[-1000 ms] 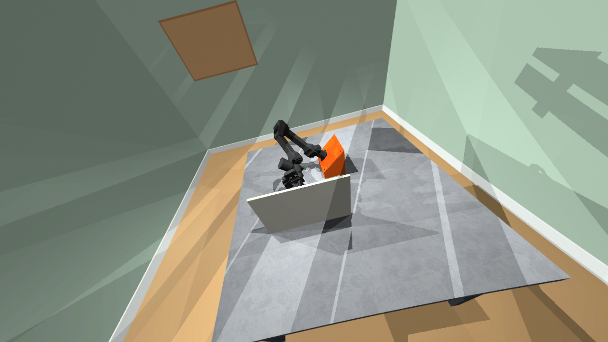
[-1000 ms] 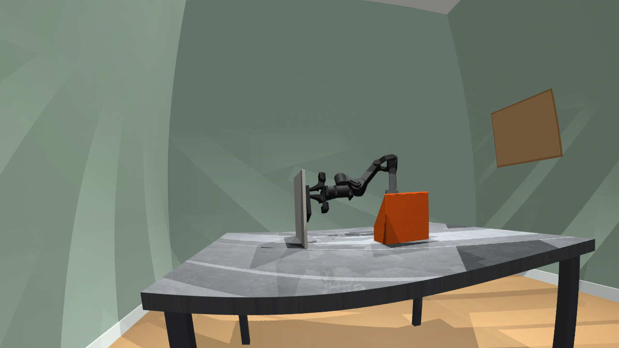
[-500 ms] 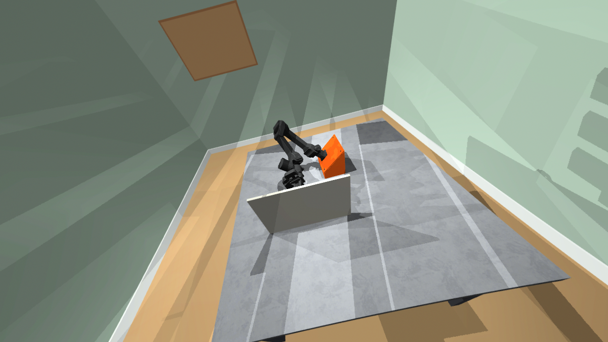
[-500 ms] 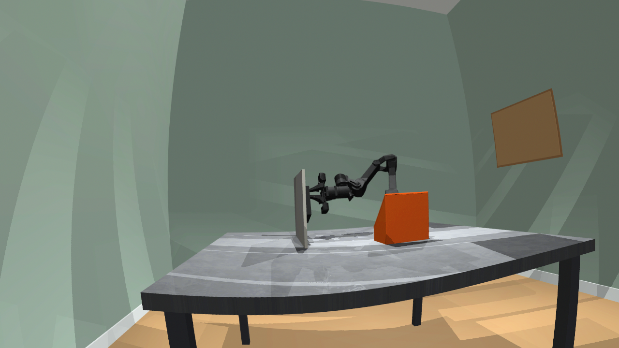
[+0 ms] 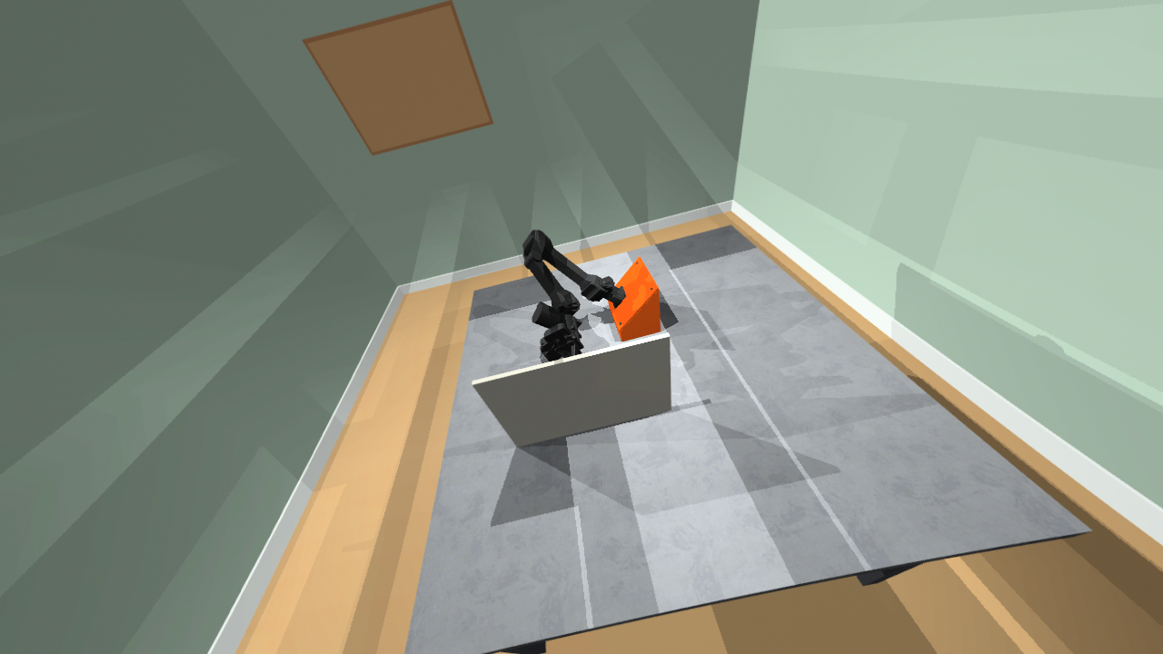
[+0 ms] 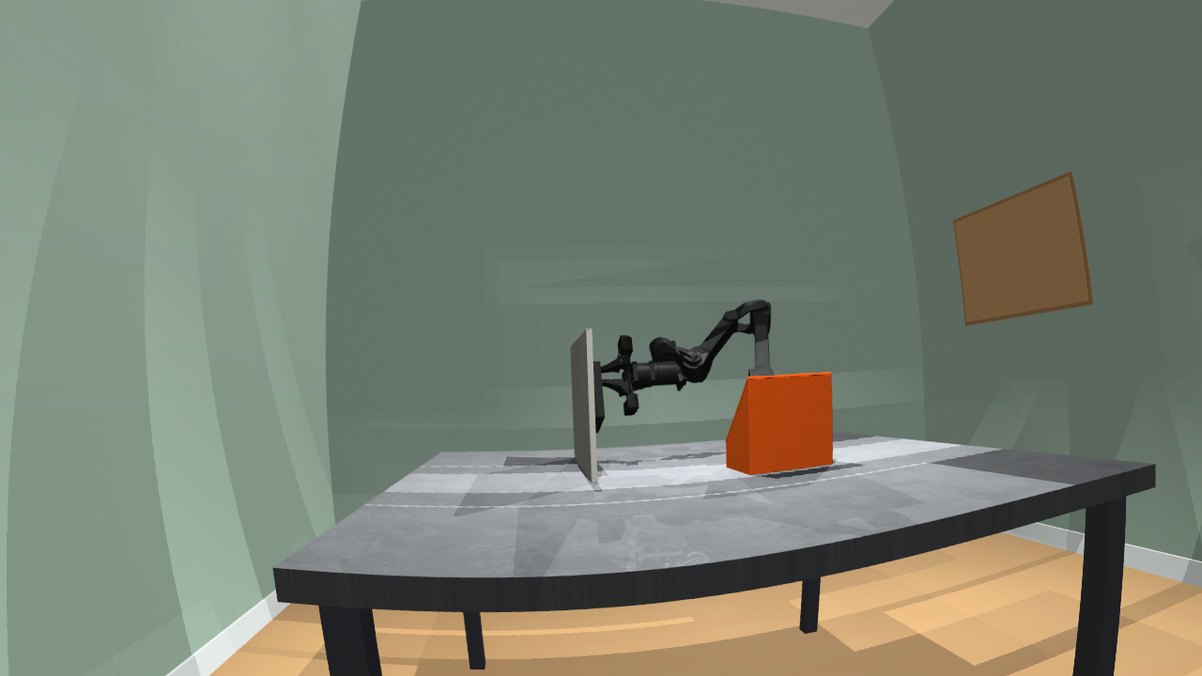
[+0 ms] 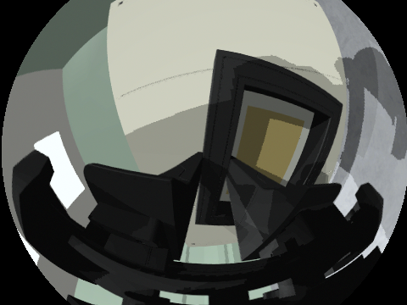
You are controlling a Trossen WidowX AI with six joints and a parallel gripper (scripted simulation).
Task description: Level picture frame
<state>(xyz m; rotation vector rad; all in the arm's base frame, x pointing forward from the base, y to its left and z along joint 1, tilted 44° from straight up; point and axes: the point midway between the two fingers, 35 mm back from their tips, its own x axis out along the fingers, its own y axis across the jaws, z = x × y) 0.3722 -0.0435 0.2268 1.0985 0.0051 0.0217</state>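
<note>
Now: the picture frame 5 cm below my gripper tip, 2 cm to the left of it and 1 cm ahead of it. From my gripper tip the other things lie so: wall panel (6 cm below, 2 cm ahead).
</note>
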